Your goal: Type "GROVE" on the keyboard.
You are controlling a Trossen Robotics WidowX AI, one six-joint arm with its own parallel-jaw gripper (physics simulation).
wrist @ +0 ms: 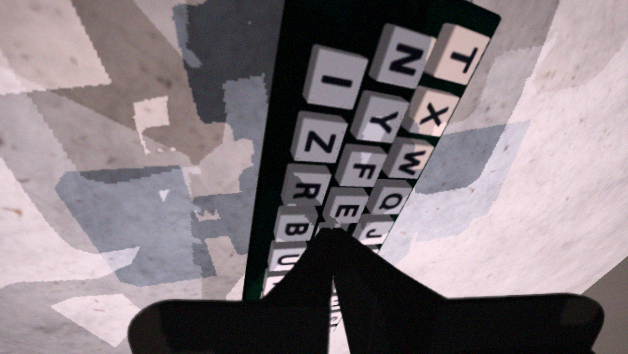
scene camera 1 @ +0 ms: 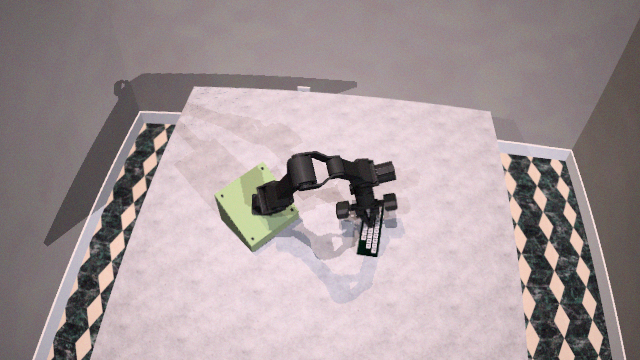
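The dark green keyboard lies on the table with light keys in three slanting rows. My gripper is shut and empty, its tips pointing down over the middle row. In the wrist view the tips are right beside the E key, over a key whose letter is hidden. I cannot tell whether they touch it. The R key shows in the row to the left. The G, O and V letters are not readable, as the fingers cover the lower part of the keyboard.
The keyboard lies on the pale stone table. The arm stands on a light green block left of the keyboard. The J key, Q key and B key are near the fingertips. Arm shadows fall across the table and keys.
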